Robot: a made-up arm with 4 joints. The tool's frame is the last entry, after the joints.
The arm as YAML. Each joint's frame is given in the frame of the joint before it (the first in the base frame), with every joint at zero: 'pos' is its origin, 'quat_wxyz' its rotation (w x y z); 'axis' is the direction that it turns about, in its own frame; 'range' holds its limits. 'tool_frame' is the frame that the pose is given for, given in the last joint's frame.
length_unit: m
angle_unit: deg
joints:
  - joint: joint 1
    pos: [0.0, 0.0, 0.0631]
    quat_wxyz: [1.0, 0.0, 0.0, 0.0]
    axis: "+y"
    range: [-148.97, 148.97]
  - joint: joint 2
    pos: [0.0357, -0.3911, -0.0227]
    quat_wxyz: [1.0, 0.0, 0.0, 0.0]
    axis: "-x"
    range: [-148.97, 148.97]
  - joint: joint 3
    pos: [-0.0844, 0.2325, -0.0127]
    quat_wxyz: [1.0, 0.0, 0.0, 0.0]
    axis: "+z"
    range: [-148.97, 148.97]
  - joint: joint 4
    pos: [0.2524, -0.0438, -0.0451]
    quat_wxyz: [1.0, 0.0, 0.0, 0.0]
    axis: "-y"
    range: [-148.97, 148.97]
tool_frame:
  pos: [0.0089, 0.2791, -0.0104]
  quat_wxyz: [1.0, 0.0, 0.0, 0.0]
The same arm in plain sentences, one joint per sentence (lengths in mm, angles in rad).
The arm has four revolute joints in a row. What follows holds with every joint at zero, and every direction is one of the base frame's.
The first joint sits 63.1 mm along +z from the base frame's origin and turns about +y, from -2.6 to 2.6 rad.
The second joint sits 35.7 mm along +x and 391.1 mm along -y and 22.7 mm along -z from the first joint and turns about -x, from -2.6 to 2.6 rad.
The third joint sits 84.4 mm along -x and 232.5 mm along +y and 12.7 mm along -z from the second joint and turns about +z, from -2.6 to 2.6 rad.
The fourth joint sits 252.4 mm along +x and 43.8 mm along -y and 45.1 mm along -z from the third joint and turns about -y, from -2.6 to 2.6 rad.
The tool frame, which is the frame that the pose is given for, sits 8.9 mm along +x and 279.1 mm along +y and 10.4 mm along -z from the fourth joint; its axes are parallel to the base frame's.

